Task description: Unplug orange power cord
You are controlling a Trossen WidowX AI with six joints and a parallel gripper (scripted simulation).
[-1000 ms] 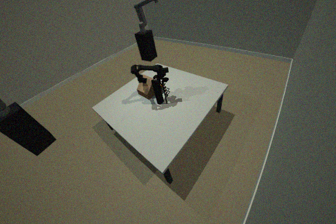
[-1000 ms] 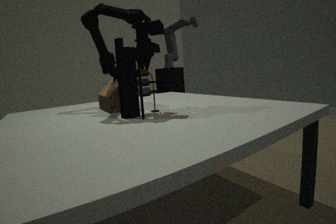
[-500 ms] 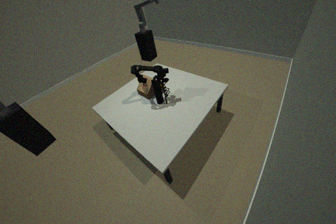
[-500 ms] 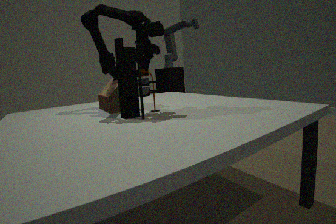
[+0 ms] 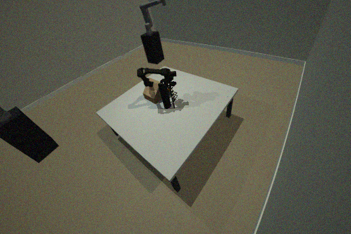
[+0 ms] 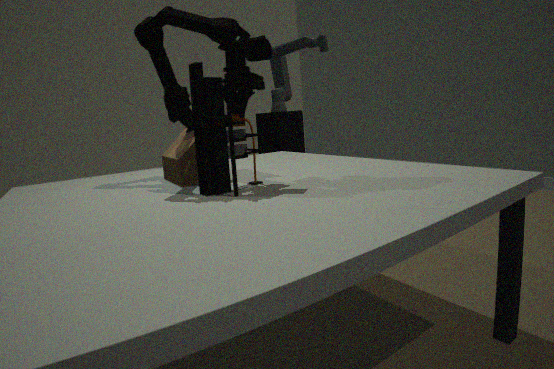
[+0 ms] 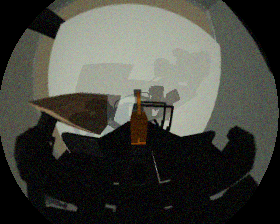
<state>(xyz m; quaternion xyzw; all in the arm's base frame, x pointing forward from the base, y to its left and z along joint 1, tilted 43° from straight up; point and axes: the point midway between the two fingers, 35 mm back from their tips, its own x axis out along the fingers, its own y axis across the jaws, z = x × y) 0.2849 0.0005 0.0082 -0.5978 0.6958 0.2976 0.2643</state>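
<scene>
Now: the orange plug 3 cm to the right of my gripper tip. From my gripper tip the other things lie so: black power strip (10 cm to the right, 4 cm below).
</scene>
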